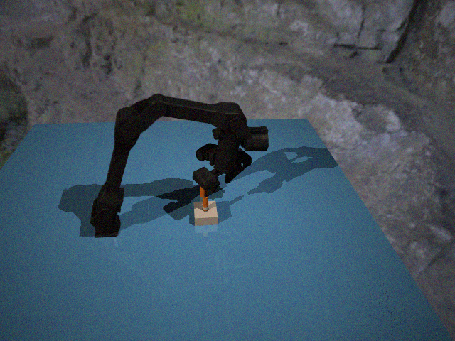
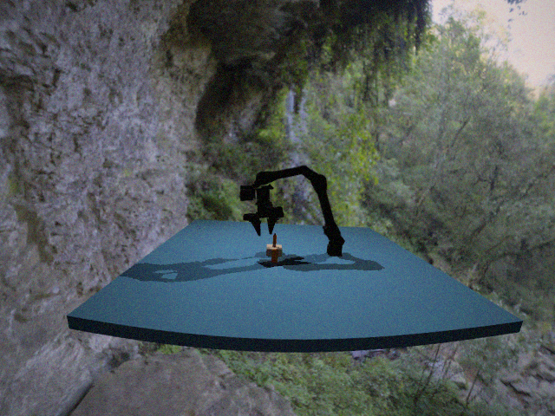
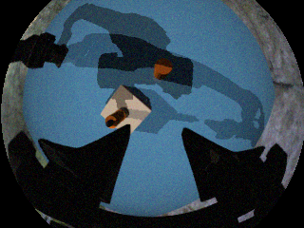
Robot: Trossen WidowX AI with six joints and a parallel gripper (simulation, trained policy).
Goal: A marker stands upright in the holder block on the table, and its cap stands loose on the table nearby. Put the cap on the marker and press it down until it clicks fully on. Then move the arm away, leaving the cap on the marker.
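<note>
Now: the orange cap 40 mm behind my gripper tip, 70 mm to the left of it and 70 mm below it. From my gripper tip the other things lie so: tan holder block 40 mm behind, 30 mm to the right, 80 mm below.
</note>
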